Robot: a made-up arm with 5 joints.
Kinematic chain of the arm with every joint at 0, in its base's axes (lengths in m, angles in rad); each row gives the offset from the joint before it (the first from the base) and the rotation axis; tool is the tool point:
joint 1: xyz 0 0 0.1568 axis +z
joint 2: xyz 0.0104 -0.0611 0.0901 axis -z
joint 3: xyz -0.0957 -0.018 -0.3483 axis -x
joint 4: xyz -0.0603 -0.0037 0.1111 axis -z
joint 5: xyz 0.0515 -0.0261 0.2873 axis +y
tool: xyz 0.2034 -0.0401 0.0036
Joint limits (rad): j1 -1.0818..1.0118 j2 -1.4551..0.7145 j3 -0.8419..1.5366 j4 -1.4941..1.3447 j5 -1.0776..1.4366
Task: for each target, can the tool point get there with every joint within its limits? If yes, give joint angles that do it. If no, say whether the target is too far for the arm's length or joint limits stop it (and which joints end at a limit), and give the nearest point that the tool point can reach.
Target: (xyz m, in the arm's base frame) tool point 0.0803 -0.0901 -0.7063
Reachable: no: joint limits stop it (at a limit: joint 1, joint 2, joint 3, joint 4) | nearest point 0.2625 -0.0356 -0.3175 | short by 0.433 m
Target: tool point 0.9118 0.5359 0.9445
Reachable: no: too far | nearest point 0.4682 0.1889 0.3428 | short by 0.824 m
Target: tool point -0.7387 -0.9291 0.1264
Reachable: no: too far | nearest point -0.4059 -0.5105 0.1285 | short by 0.535 m
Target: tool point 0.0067 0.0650 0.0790
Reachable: yes | joints 0.2379 0.2495 0.9985 0.0443 1.1392
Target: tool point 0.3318 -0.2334 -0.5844
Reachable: no: joint limits stop it (at a limit: joint 1, joint 2, joint 3) | nearest point 0.3439 -0.0929 -0.3171 | short by 0.302 m
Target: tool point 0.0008 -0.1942 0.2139
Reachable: yes | joints -0.5732 -0.0272 -0.3433 -0.3821 0.3820
